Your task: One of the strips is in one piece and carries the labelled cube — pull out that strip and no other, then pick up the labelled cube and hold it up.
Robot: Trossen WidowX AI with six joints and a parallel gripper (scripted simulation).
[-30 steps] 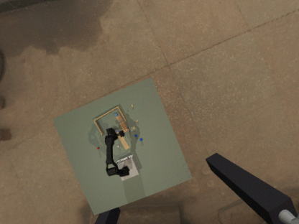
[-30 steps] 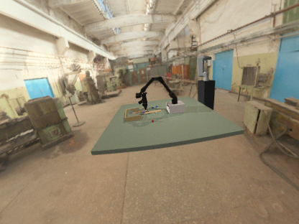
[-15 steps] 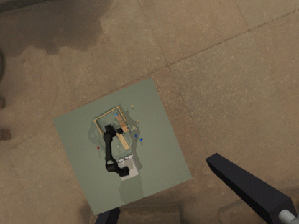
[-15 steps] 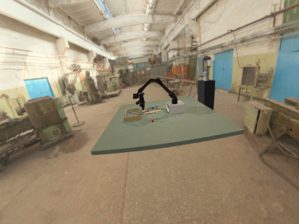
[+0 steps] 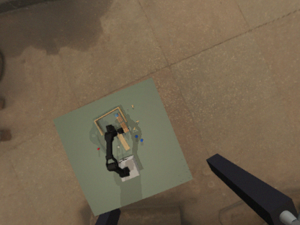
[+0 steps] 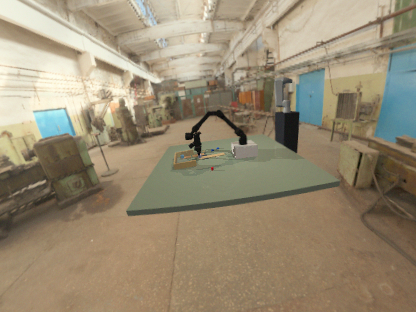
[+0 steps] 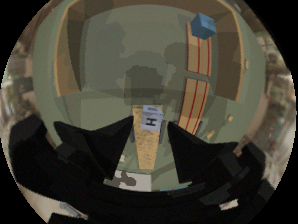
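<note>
Right now my gripper tip is 2 cm above the white labelled cube.
</note>
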